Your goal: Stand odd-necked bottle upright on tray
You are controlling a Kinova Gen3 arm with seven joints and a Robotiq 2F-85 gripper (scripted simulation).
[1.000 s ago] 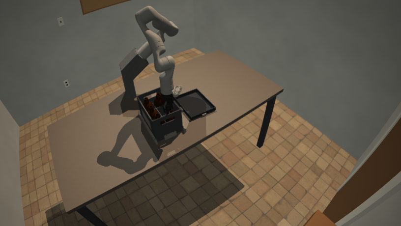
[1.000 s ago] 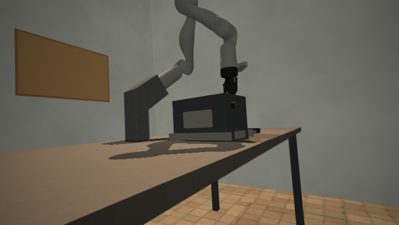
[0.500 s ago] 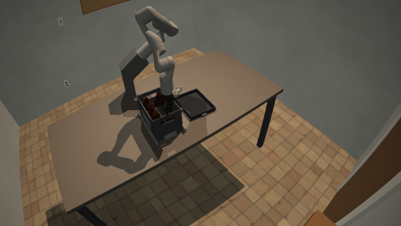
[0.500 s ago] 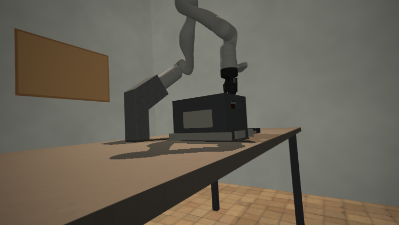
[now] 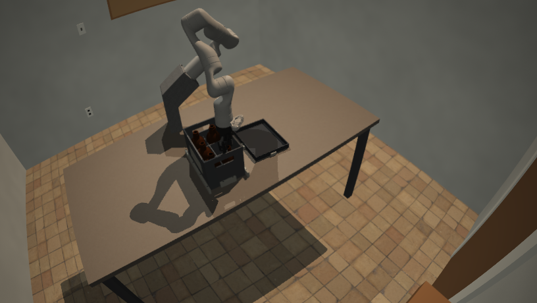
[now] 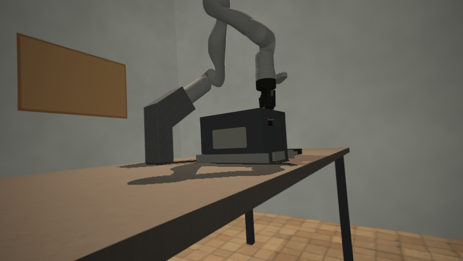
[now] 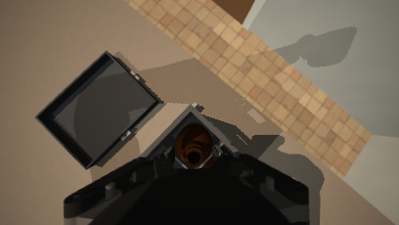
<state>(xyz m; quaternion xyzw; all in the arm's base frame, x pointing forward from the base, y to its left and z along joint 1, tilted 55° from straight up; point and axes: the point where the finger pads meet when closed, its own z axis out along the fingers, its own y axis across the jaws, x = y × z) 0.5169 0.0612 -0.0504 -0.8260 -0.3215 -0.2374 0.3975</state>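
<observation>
The crate lies 9 cm behind my hand, 7 cm below it and 4 cm to the right of it. Round my hand: dark tray: 23 cm to the left, 14 cm below, 13 cm behind; then glass bottle: 18 cm behind, 7 cm below.
</observation>
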